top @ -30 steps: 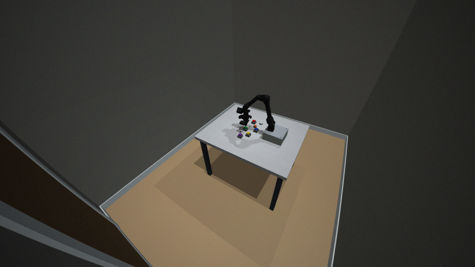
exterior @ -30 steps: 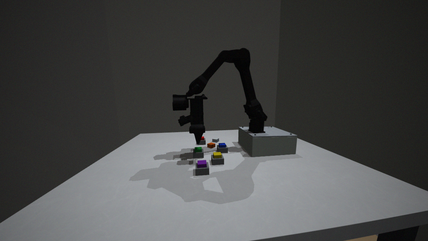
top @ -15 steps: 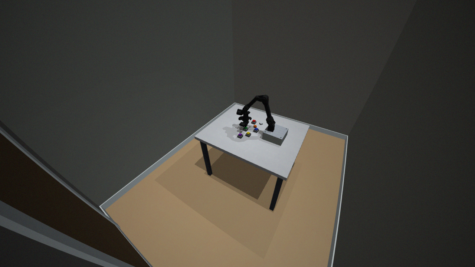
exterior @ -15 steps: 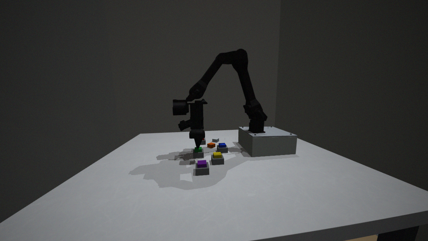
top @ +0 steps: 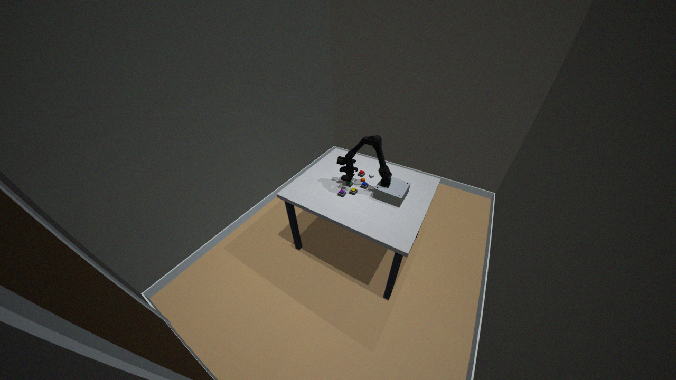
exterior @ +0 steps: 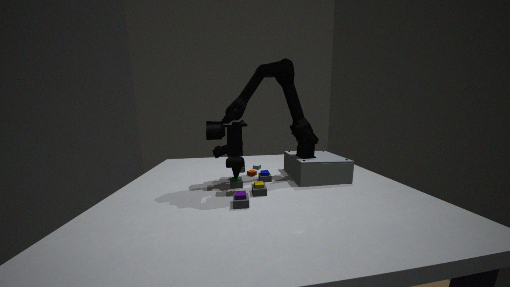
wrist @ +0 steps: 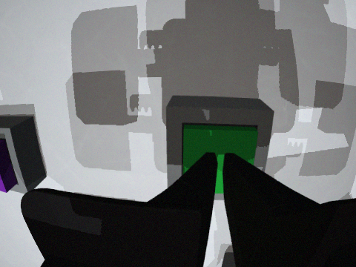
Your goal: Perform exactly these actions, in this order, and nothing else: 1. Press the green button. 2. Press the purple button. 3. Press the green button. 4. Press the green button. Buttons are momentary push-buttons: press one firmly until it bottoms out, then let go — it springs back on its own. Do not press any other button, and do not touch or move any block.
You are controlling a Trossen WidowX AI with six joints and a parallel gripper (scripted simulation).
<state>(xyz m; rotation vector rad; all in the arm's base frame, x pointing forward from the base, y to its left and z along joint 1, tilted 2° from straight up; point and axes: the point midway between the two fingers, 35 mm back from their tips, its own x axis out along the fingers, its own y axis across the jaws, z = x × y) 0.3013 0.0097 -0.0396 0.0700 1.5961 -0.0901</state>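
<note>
My gripper tip is 1 cm above the green button. The rest, counted from my gripper tip: blue button (13 cm behind, 3 cm to the right); then orange block (8 cm behind, 10 cm to the right, 2 cm below); then yellow button (7 cm behind, 8 cm to the left).
</note>
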